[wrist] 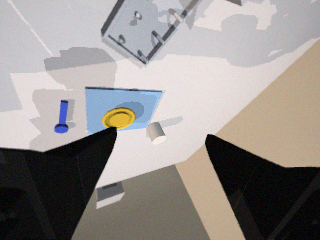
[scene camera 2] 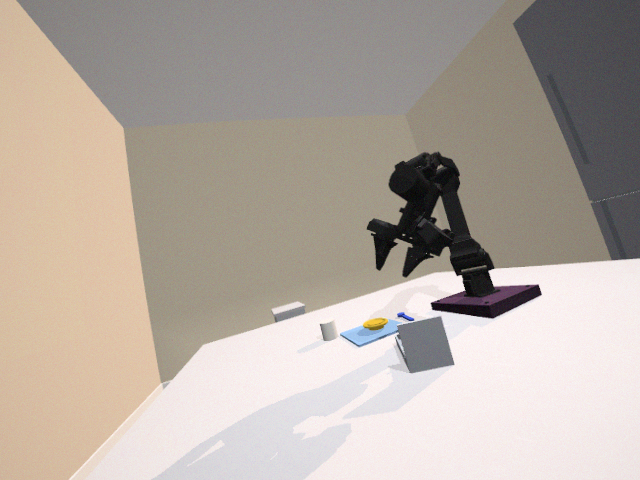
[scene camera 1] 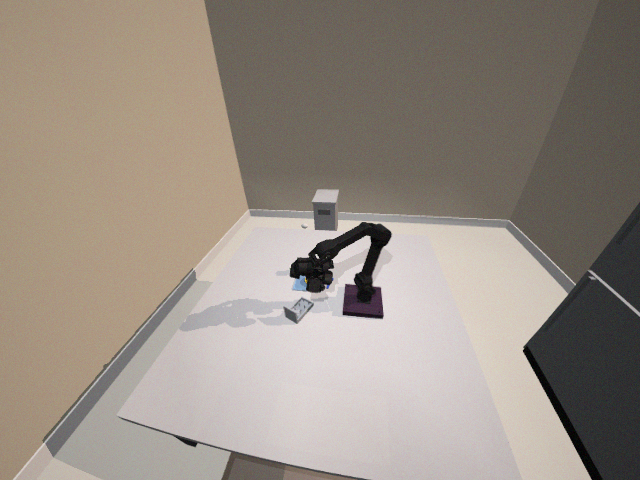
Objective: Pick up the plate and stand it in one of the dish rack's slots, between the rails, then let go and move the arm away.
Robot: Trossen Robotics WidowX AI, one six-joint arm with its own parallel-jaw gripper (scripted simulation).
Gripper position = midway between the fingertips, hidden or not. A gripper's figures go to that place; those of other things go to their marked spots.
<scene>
My gripper (scene camera 2: pixel 391 273) is 54 cm from the lens. A grey dish rack (scene camera 2: pixel 423 343): 43 cm from the lens.
</scene>
